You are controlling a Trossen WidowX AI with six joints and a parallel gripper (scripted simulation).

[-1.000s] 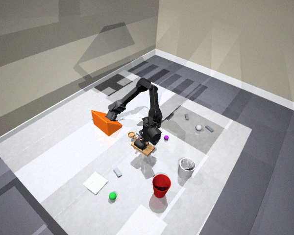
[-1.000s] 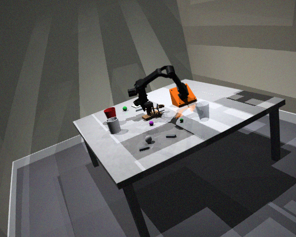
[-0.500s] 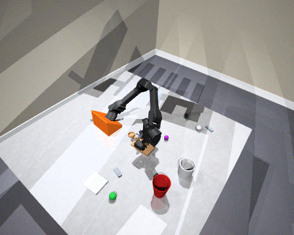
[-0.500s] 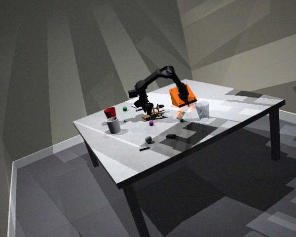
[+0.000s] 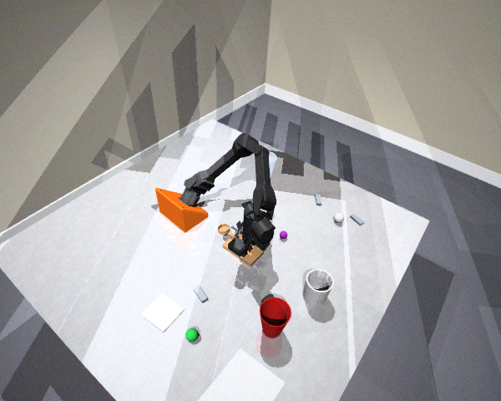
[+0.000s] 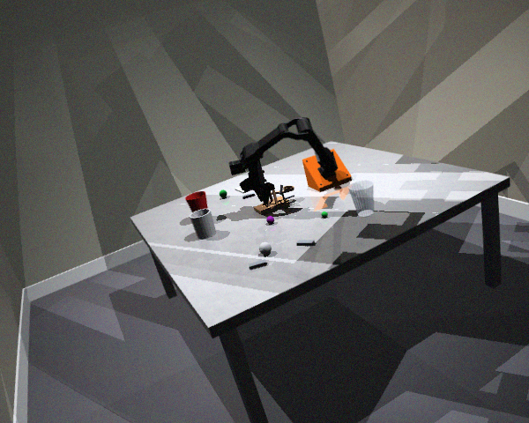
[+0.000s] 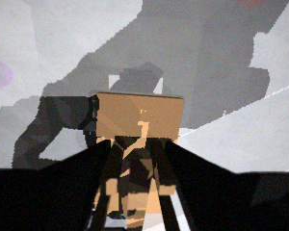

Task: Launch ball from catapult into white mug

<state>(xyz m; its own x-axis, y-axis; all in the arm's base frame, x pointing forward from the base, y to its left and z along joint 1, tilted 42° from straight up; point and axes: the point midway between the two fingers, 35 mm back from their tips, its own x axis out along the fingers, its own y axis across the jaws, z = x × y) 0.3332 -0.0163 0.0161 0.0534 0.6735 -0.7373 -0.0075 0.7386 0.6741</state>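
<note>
My gripper tip is now 160 mm to the right of the purple ball, 50 mm short of it and 20 mm above it. Also, from my gripper tip: red cup 240 mm ahead, 190 mm to the right; white mug 290 mm ahead, 10 mm to the left, 10 mm below; catapult 70 mm behind, 20 mm to the left, 20 mm above.
</note>
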